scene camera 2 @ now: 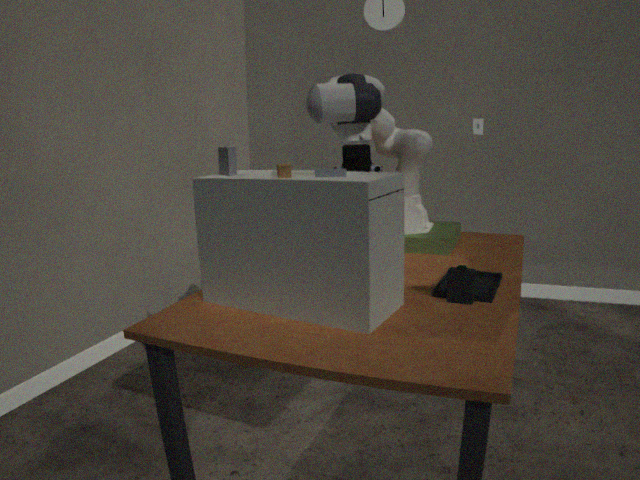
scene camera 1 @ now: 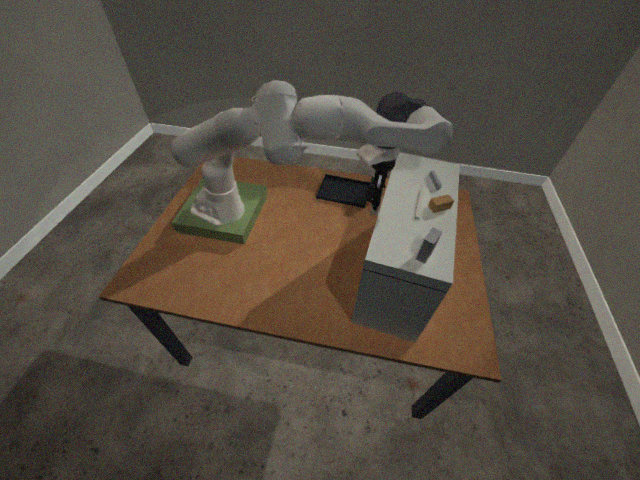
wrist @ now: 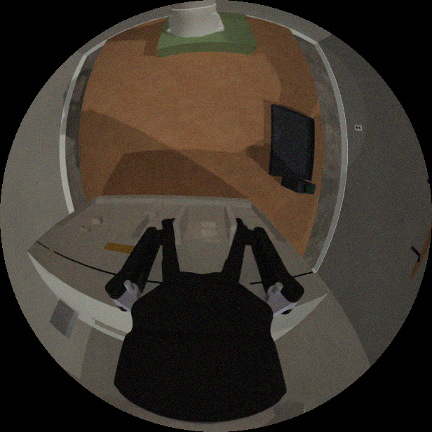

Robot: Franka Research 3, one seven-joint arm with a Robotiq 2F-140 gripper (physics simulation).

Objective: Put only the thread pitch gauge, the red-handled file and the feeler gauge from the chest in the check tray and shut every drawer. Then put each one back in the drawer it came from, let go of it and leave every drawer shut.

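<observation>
My gripper [scene camera 1: 375,204] [wrist: 206,212] is part open with nothing between its fingers. It points down along the drawer front of the pale grey chest [scene camera 1: 400,227] [scene camera 2: 284,248] [wrist: 295,300]; I cannot tell whether it touches. In scene camera 2 the chest hides the fingers. Small pale shapes like handles show on the front in the wrist view, and no drawer is seen standing out. The black check tray [scene camera 1: 341,189] [scene camera 2: 488,284] [wrist: 292,142] lies on the table, and no tool can be made out in it. The thread pitch gauge, red-handled file and feeler gauge do not show.
A dark box [scene camera 2: 460,292] [wrist: 296,185] with a green spot stands at the tray's end. On the chest top are a grey upright block [scene camera 1: 429,244] [scene camera 2: 227,161], an orange block [scene camera 1: 440,203] [scene camera 2: 284,171], a thin white stick [scene camera 1: 418,204] and a small grey bar [scene camera 1: 434,180] [scene camera 2: 330,172].
</observation>
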